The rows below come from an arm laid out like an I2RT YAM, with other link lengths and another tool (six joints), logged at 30 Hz.
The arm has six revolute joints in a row. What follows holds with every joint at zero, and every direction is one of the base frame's.
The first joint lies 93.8 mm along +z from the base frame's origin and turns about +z.
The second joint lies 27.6 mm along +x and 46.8 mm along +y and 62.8 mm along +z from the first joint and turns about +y.
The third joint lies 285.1 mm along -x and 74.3 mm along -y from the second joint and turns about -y.
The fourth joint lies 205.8 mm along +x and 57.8 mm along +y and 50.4 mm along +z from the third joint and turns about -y.
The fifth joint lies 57 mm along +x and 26.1 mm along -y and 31.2 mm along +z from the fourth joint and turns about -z.
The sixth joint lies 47 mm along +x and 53.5 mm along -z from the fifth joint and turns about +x.
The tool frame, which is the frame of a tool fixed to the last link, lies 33 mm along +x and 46 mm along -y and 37 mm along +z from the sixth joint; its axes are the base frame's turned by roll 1.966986, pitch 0.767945 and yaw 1.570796 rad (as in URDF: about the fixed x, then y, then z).
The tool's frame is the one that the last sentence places.
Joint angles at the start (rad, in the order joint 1, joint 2, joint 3, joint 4, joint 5, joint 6):
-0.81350, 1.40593, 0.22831, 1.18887, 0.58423, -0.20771
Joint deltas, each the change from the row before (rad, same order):
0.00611, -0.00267, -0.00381, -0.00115, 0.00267, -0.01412
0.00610, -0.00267, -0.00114, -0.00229, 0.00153, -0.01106
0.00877, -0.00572, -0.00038, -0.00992, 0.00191, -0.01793
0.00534, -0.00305, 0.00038, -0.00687, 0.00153, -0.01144
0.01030, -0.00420, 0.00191, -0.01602, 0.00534, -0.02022
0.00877, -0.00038, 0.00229, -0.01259, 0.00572, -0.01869
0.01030, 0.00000, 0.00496, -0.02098, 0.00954, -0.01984
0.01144, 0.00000, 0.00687, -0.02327, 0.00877, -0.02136
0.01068, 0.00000, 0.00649, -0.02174, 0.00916, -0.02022
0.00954, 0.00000, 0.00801, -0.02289, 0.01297, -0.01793
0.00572, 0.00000, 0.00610, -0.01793, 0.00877, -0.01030
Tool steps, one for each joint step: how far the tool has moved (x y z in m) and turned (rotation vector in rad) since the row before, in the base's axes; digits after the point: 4 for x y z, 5 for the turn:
0.0010, 0.0014, 0.0000, -0.00078, 0.01546, 0.00332
0.0013, 0.0010, 0.0004, -0.00141, 0.01140, 0.00449
0.0020, 0.0014, 0.0006, -0.00001, 0.02082, 0.00677
0.0013, 0.0008, 0.0003, 0.00029, 0.01365, 0.00379
0.0026, 0.0012, 0.0002, 0.00306, 0.02689, 0.00504
0.0025, 0.0007, -0.0001, 0.00318, 0.02549, 0.00328
0.0030, 0.0006, -0.0004, 0.00694, 0.03120, 0.00121
0.0037, 0.0005, -0.0002, 0.00665, 0.03315, 0.00344
0.0034, 0.0005, -0.0001, 0.00582, 0.03140, 0.00251
0.0029, 0.0003, 0.0000, 0.00563, 0.02926, -0.00232
0.0018, 0.0000, -0.0001, 0.00523, 0.01945, -0.00229

